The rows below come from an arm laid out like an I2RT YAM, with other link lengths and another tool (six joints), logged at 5 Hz.
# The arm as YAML. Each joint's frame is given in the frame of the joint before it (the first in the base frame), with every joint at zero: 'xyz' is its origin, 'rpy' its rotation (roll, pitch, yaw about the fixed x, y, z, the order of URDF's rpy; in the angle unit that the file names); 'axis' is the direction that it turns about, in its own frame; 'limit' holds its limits. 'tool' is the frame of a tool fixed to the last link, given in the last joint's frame.
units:
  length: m
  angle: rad
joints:
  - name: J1
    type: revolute
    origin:
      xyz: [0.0, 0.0, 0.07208]
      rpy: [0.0, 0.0, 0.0]
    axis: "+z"
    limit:
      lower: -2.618
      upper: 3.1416
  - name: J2
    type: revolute
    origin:
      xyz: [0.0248, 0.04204, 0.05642]
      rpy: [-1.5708, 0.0, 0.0]
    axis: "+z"
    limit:
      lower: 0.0
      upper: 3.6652
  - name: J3
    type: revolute
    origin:
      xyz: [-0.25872, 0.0, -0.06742]
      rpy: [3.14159, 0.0, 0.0]
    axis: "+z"
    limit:
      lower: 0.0
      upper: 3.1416
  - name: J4
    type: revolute
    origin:
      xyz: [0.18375, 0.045, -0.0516]
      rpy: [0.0, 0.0, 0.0]
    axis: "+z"
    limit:
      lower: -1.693
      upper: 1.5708
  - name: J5
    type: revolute
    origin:
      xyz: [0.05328, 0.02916, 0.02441]
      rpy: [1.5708, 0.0, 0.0]
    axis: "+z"
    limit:
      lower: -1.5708
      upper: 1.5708
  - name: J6
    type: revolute
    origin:
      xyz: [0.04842, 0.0, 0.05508]
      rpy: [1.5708, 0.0, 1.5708]
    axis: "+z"
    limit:
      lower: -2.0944
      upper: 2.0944
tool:
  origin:
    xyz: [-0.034, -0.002, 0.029]
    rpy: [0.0, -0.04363, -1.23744]
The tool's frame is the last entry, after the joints.
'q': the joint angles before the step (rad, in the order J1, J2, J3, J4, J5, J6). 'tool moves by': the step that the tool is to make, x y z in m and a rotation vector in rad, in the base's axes. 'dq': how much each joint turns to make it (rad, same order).
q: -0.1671, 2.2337, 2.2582, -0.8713, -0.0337, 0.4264
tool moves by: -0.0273, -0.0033, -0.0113, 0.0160, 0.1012, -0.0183
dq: -0.0184, -0.0939, -0.1902, -0.0061, 0.0015, -0.0013
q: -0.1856, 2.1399, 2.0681, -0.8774, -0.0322, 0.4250
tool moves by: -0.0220, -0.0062, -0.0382, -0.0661, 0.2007, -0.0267
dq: -0.0077, -0.0090, -0.1470, -0.0463, 0.0981, -0.0354
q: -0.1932, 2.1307, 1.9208, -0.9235, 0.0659, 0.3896
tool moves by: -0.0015, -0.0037, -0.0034, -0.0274, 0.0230, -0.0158
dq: -0.0032, 0.0045, -0.0021, -0.0106, 0.0338, -0.0015
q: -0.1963, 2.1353, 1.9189, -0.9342, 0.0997, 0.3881
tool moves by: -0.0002, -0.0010, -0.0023, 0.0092, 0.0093, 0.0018
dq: -0.0045, 0.0063, 0.0004, -0.0048, -0.0091, -0.0029
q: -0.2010, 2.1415, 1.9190, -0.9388, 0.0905, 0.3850
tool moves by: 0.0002, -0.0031, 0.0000, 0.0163, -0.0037, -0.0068
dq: -0.0108, 0.0029, 0.0028, 0.0001, -0.0169, 0.0030
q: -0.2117, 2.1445, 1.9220, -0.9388, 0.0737, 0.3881
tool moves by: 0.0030, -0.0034, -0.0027, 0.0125, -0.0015, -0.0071
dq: -0.0090, 0.0167, 0.0137, 0.0017, -0.0123, 0.0032
